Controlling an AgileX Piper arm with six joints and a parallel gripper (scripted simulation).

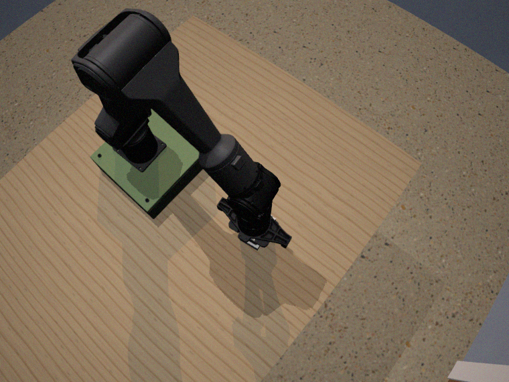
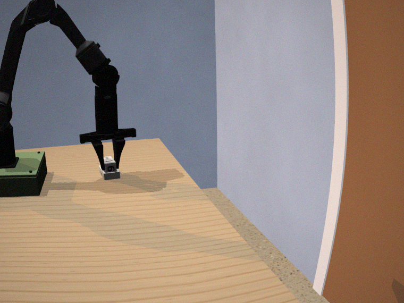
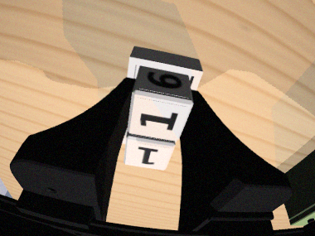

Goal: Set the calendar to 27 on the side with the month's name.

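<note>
My gripper is now 2 cm to the right of the white tray and 2 cm above it.
</note>
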